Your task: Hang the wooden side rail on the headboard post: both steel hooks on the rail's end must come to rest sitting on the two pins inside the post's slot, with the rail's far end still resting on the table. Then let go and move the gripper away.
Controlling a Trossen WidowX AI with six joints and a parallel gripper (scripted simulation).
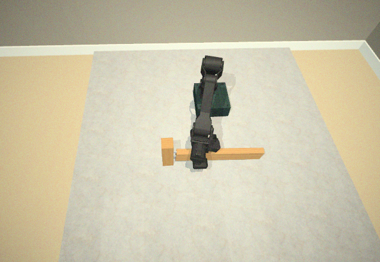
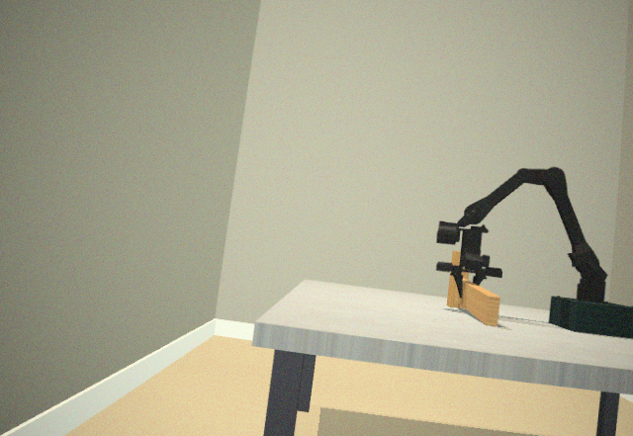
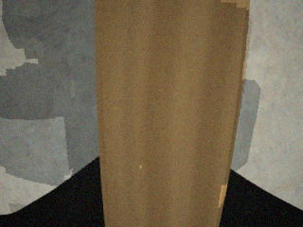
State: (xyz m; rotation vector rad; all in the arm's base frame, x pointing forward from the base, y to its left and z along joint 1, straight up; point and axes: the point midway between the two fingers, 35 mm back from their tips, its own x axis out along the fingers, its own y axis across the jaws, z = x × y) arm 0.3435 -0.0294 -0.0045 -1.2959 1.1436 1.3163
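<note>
My gripper tip is now 130 mm to the left of the headboard post, 40 mm below it and 20 mm short of it.
</note>
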